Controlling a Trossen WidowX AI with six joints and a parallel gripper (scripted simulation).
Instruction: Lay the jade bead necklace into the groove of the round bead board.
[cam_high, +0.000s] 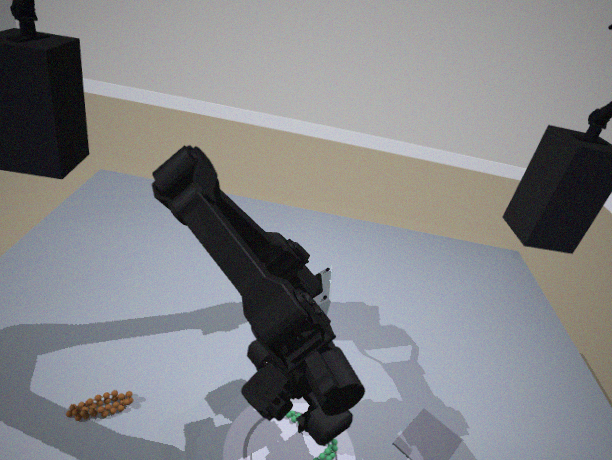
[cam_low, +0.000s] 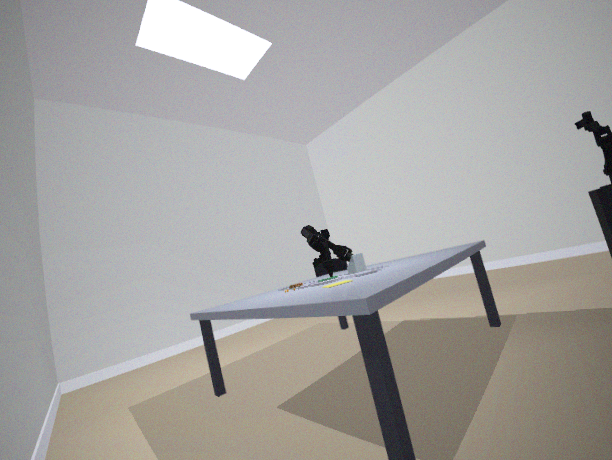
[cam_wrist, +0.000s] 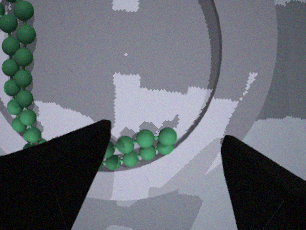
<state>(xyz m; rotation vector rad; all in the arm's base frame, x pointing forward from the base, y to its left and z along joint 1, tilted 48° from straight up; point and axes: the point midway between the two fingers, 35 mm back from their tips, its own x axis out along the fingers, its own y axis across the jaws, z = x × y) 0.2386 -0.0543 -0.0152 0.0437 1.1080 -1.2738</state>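
My gripper tip is now 60 mm short of the round bead board, 10 mm to the right of it and 10 mm above it. Also, from my gripper tip: yellow strip: 260 mm ahead, 230 mm to the left, 10 mm below; then flat grey square: 10 mm ahead, 240 mm to the left, 10 mm below.
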